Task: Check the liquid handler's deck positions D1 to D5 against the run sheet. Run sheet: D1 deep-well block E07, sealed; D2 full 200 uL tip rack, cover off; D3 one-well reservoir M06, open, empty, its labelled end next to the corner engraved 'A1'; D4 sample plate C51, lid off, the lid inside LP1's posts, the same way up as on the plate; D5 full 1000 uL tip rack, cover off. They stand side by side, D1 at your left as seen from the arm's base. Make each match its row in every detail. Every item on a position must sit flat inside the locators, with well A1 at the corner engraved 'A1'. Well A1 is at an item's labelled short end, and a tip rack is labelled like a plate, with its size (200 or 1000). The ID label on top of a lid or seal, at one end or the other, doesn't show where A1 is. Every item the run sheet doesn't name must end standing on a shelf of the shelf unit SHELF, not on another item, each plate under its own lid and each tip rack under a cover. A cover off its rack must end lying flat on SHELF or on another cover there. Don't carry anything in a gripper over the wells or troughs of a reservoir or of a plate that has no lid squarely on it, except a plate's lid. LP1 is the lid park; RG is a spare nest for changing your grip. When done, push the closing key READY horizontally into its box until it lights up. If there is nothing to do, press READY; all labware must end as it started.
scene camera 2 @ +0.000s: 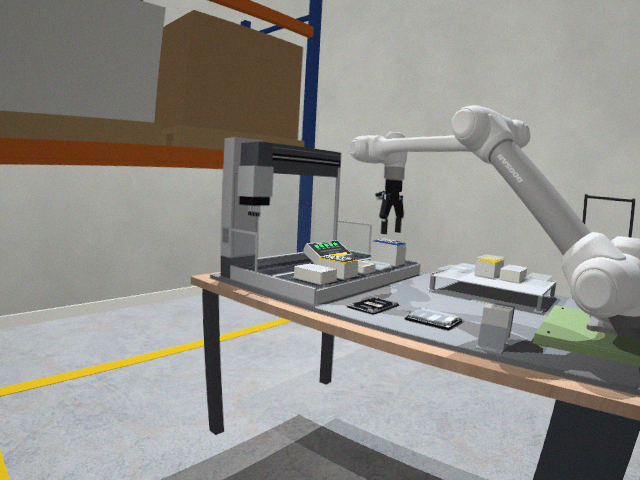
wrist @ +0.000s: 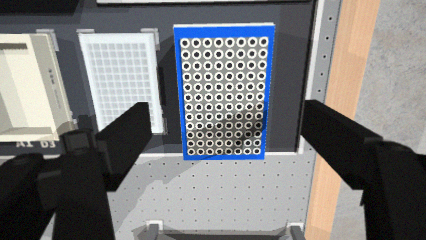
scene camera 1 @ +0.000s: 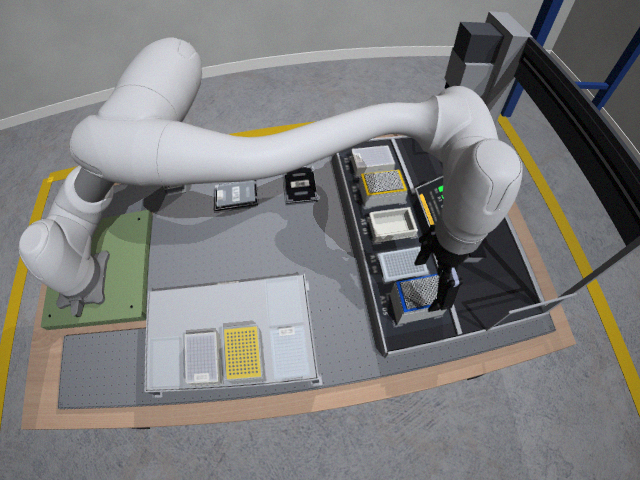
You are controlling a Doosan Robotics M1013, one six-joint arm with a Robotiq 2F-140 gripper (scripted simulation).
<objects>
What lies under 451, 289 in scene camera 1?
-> My gripper.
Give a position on a sample plate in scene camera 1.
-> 400, 257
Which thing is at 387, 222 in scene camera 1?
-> A cream reservoir.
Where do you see a sample plate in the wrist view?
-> At 130, 87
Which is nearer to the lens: the white sealed block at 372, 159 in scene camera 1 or the cover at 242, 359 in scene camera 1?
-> The cover.
</objects>
